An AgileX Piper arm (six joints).
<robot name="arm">
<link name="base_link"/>
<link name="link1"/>
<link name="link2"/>
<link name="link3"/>
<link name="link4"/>
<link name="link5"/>
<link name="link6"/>
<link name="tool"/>
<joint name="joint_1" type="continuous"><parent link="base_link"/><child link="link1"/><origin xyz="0 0 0.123" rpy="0 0 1.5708"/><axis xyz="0 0 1"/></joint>
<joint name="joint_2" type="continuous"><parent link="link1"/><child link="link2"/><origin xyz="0 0 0" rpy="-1.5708 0 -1.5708"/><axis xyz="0 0 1"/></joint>
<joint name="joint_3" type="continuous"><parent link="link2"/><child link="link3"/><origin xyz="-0.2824 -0.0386 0"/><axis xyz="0 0 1"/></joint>
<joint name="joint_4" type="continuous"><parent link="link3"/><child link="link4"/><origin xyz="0.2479 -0.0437 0" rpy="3.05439 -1.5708 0"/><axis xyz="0 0 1"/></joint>
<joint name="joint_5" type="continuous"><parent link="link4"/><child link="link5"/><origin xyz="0 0 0" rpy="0 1.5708 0"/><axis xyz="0 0 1"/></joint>
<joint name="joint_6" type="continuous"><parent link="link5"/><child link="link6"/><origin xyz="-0.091 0 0" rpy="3.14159 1.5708 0"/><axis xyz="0 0 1"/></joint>
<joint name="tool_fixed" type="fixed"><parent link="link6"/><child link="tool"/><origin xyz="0 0 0" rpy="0 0 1.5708"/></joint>
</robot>
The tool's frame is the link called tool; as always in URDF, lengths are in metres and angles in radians. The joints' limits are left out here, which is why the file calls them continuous.
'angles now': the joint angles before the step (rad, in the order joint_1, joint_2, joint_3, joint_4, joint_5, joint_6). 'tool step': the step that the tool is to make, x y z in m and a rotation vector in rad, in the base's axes. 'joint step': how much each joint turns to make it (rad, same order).
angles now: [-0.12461 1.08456 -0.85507 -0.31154 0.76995 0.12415]
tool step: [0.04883 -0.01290 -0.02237 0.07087 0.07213 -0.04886]
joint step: [-0.04065 0.21973 -0.09212 0.05040 -0.04527 0.01325]
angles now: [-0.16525 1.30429 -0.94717 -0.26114 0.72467 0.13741]
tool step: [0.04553 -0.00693 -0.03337 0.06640 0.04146 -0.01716]
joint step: [-0.01144 0.20485 -0.07479 0.05122 -0.07893 0.00753]
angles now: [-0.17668 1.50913 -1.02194 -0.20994 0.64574 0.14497]
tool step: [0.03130 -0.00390 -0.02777 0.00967 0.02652 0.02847]
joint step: [-0.00001 0.14540 -0.05890 0.01404 -0.06310 -0.02675]
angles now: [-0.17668 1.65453 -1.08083 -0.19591 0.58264 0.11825]
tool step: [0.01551 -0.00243 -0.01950 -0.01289 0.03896 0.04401]
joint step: [-0.00001 0.08540 -0.03382 0.00057 -0.02078 -0.04659]
